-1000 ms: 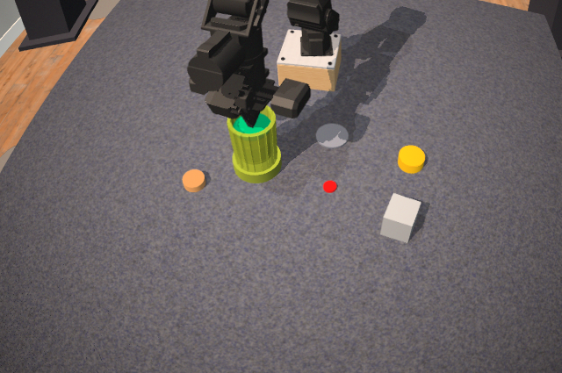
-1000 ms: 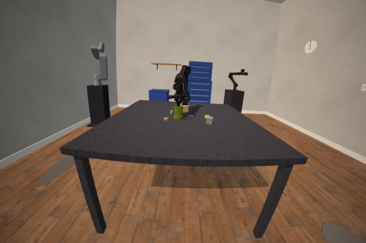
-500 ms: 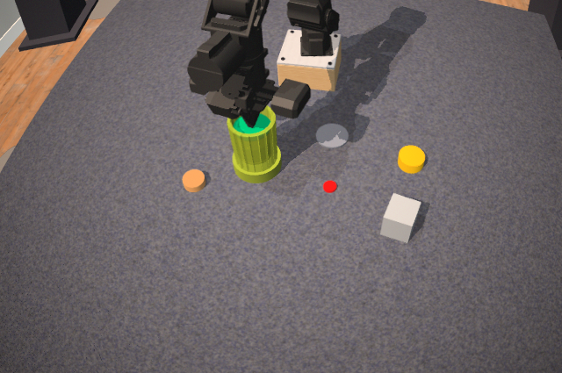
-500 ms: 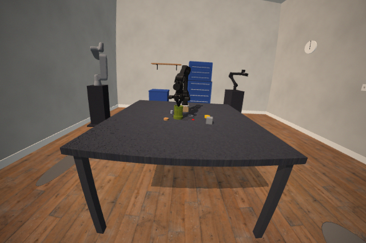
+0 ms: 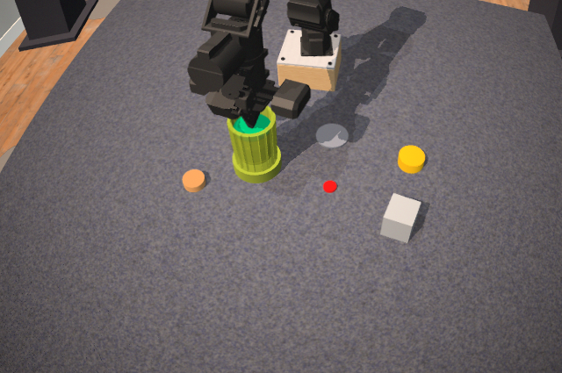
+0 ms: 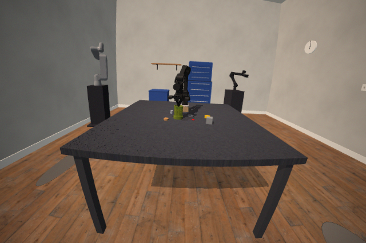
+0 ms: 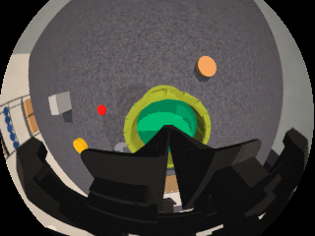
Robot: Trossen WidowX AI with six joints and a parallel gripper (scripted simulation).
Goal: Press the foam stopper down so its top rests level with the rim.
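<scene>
Now: hand 5 cm above the green foam stopper. Also, from my hand: red dot (6 cm ahead, 12 cm to the left, 13 cm below); grey disc (6 cm behind, 13 cm to the left, 13 cm below); orange disc (4 cm ahead, 11 cm to the right, 12 cm below).
</scene>
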